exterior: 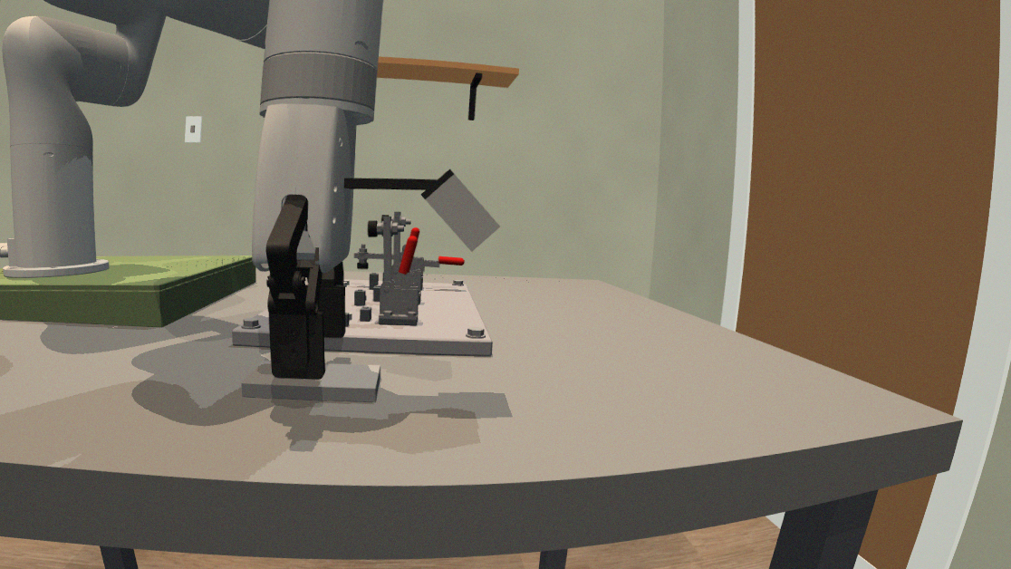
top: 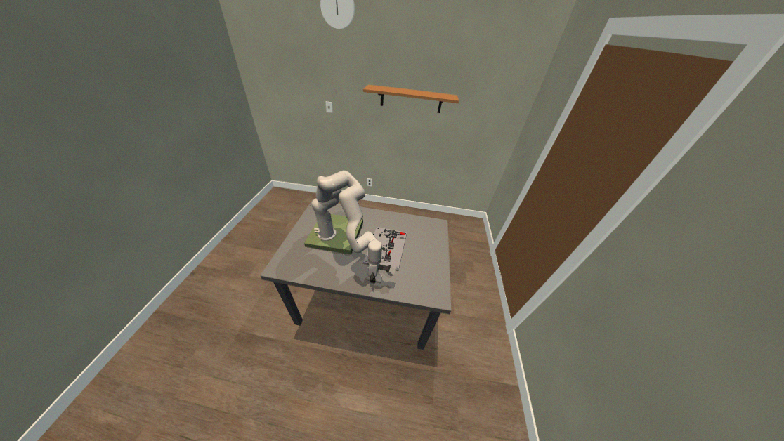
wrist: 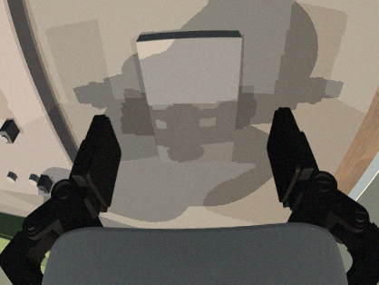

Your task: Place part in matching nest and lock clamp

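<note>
Right now my hand is 3 cm above the flat grey part. From my hand the other things lie so: fixture plate (4 cm ahead, 26 cm to the left, 3 cm below).
</note>
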